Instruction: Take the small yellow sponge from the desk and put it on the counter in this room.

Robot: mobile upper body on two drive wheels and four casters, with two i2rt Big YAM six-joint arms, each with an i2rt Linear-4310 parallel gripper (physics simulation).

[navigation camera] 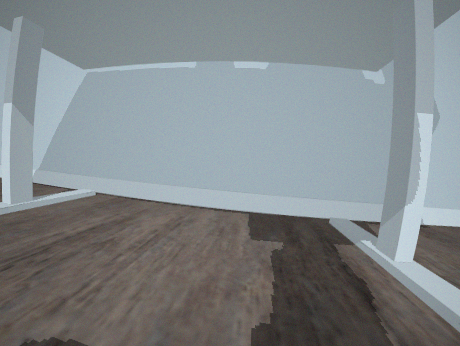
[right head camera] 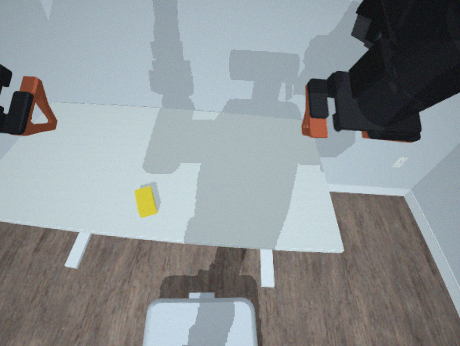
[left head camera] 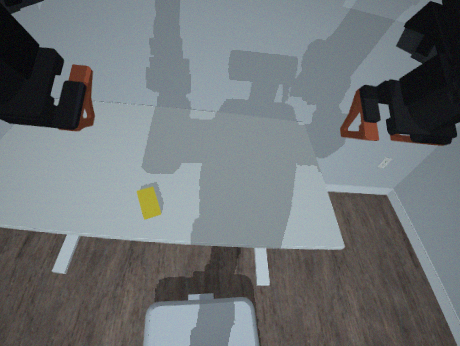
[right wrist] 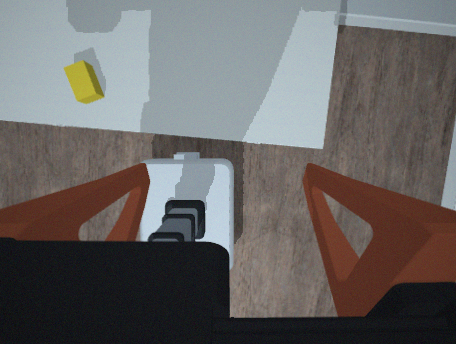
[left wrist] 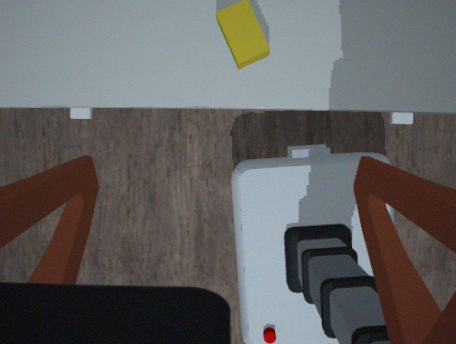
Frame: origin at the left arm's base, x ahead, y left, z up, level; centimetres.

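Seen in the pictures: left gripper, fingertip midpoint: [right head camera: 24, 122] [left head camera: 55, 116] [left wrist: 226, 171]; right gripper, fingertip midpoint: [right head camera: 333, 131] [left head camera: 367, 134] [right wrist: 226, 172].
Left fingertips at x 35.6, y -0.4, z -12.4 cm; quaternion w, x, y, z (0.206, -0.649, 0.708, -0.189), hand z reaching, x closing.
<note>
A point is followed by its place in that frame.
The small yellow sponge [left head camera: 149, 203] @[z -64.5, x 55.4, y -3.1 cm] [right head camera: 146, 202] @[z -64.5, x 55.4, y -3.4 cm] [left wrist: 243, 34] @[z -64.5, x 56.5, y -2.4 cm] [right wrist: 84, 82] @[z -64.5, x 56.6, y -3.7 cm] lies at a slant on the white desk [left head camera: 100, 145] @[z -69.0, x 88.9, y 24.0 cm] [right head camera: 90, 145] @[z -69.0, x 89.7, y 31.7 cm] [left wrist: 125, 60] @[z -69.0, x 55.0, y 20.5 cm] [right wrist: 30, 100] @[z -69.0, x 52.6, y 16.7 cm], left of the robot's large shadow in the head views. My left gripper [left wrist: 226, 171] @[z -12.4, x 35.6, y -0.4 cm] is open and empty; in the left wrist view the sponge lies beyond its fingertips. My right gripper [right wrist: 226, 172] @[z -12.9, x 35.5, y -45.0 cm] is open and empty; in the right wrist view the sponge lies to the upper left, outside the fingers. Both grippers hang apart from the desk and sponge. The counter does not show in these views.
My white base [left head camera: 172, 325] @[z -115.0, x 21.3, y -9.1 cm] [right head camera: 170, 325] @[z -115.0, x 19.9, y -8.6 cm] [left wrist: 267, 200] @[z -115.0, x 19.5, y -7.5 cm] stands near the desk's front edge. Desk legs [navigation camera: 400, 150] @[z -111.3, x 76.8, y -62.5 cm] [navigation camera: 22, 115] @[z -106.4, x 87.2, y 56.4 cm] stand left and right in the navigation view. A wall [navigation camera: 225, 130] @[z -103.4, x 124.3, y -15.0 cm] stands behind the desk, with another at the right in the head views.
</note>
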